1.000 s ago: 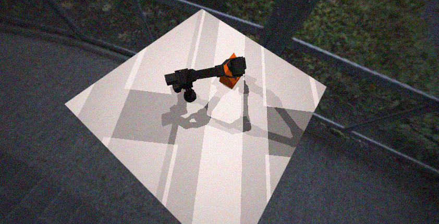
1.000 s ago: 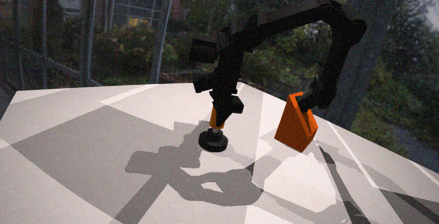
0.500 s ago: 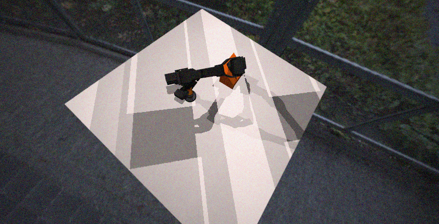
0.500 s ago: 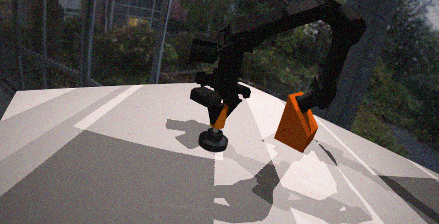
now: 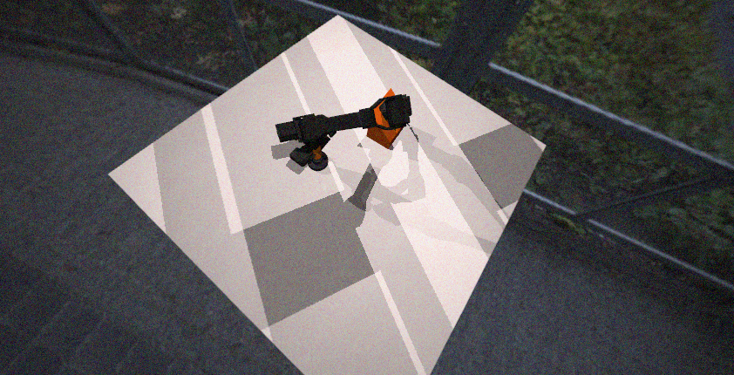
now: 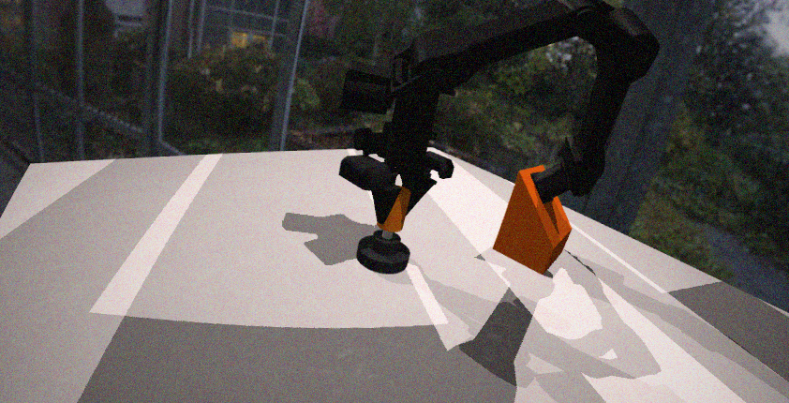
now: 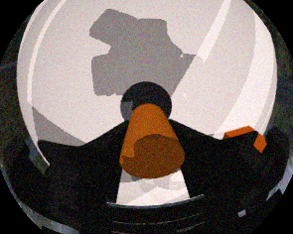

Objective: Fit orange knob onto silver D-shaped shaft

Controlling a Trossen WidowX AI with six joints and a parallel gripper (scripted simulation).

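Now: gripper tip 4 cm above the pedestal. From my gripper tip the other things lie so: orange knob 3 cm above.
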